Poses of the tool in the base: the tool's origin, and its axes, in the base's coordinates. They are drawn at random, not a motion.
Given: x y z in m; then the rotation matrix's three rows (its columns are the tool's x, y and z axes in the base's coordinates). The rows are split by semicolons.
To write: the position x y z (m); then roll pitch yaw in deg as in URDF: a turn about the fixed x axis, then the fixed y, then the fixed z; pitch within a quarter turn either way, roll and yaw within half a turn. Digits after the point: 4 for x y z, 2 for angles.
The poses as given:
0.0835 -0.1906 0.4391; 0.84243 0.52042 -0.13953; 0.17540 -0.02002 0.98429; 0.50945 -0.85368 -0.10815
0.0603 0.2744 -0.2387; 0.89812 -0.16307 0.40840; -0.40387 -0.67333 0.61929; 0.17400 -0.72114 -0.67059
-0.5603 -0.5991 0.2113; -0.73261 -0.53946 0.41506; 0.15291 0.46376 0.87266; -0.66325 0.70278 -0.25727
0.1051 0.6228 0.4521; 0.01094 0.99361 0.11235; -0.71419 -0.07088 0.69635; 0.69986 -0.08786 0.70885
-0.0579 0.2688 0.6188; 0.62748 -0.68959 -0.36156; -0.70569 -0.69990 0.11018; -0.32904 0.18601 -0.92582
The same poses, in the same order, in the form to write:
0.0835 -0.1906 0.4391 -97.22 -30.63 11.76
0.0603 0.2744 -0.2387 -132.92 -10.02 -24.21
-0.5603 -0.5991 0.2113 110.11 41.55 168.21
0.1051 0.6228 0.4521 -7.07 -44.42 -89.12
-0.0579 0.2688 0.6188 168.64 19.21 -48.36

